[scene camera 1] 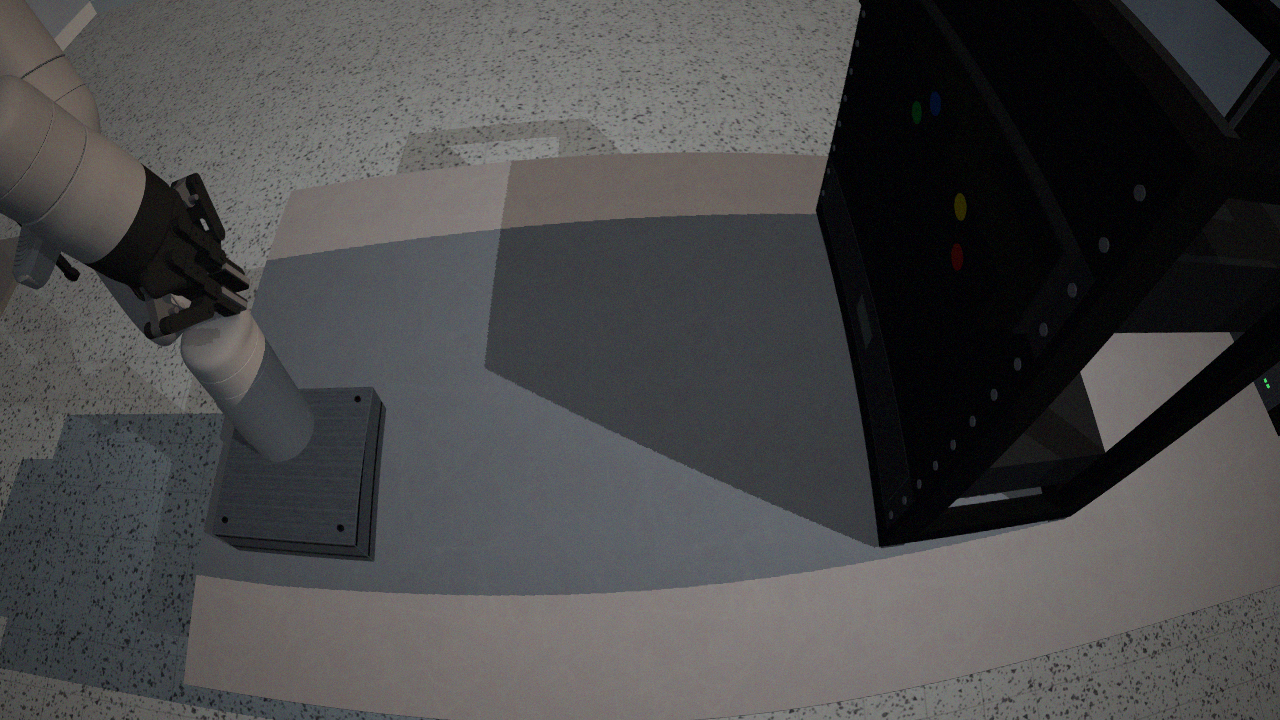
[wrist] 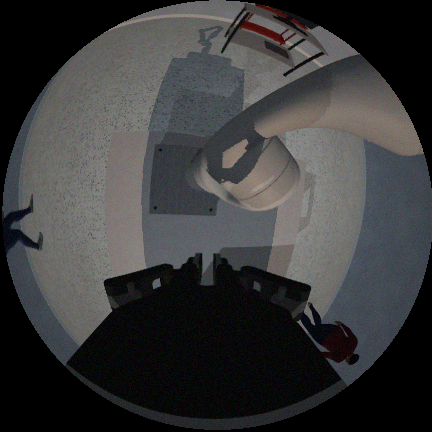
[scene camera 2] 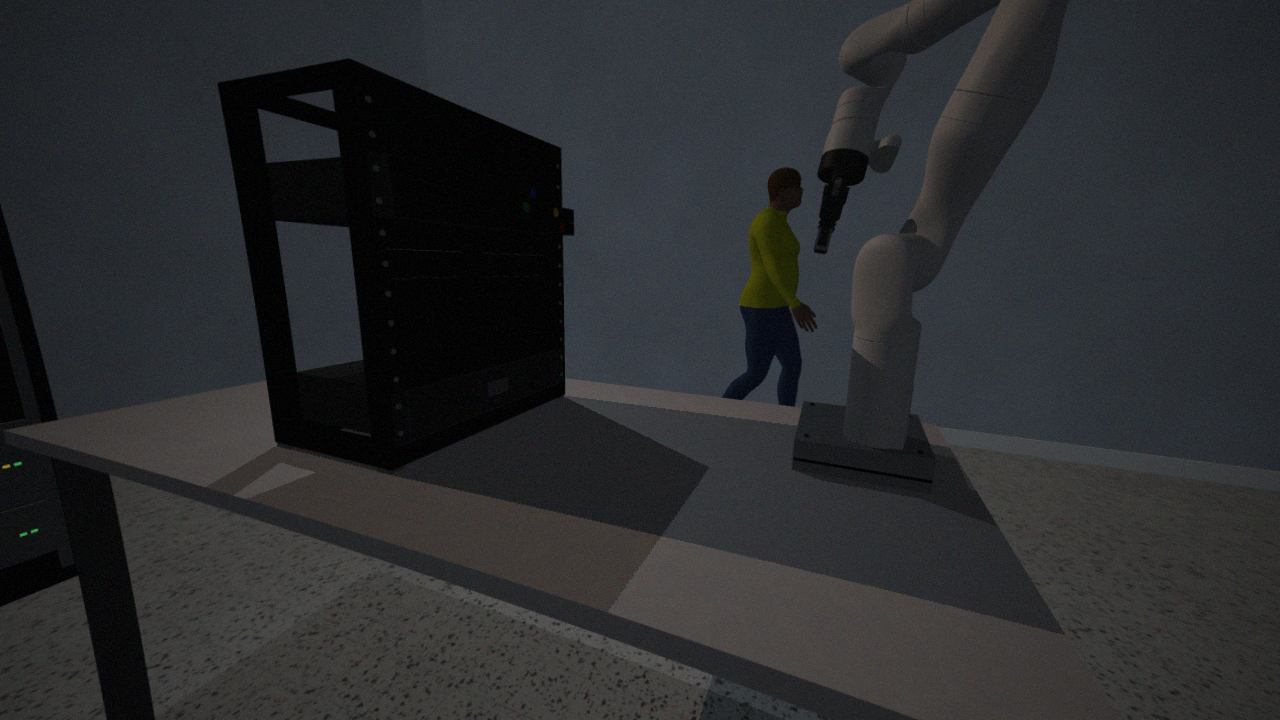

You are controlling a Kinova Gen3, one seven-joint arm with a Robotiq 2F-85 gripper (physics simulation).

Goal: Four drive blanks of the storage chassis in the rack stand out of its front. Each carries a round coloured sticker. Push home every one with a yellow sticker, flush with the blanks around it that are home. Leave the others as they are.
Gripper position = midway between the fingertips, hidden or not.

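Note:
Gripper (scene camera 1: 240, 297), (wrist: 207, 261), (scene camera 2: 820, 251). Black rack (scene camera 1: 1090, 178), (scene camera 2: 444, 358); wrist view does not show it, hidden by the gripper.

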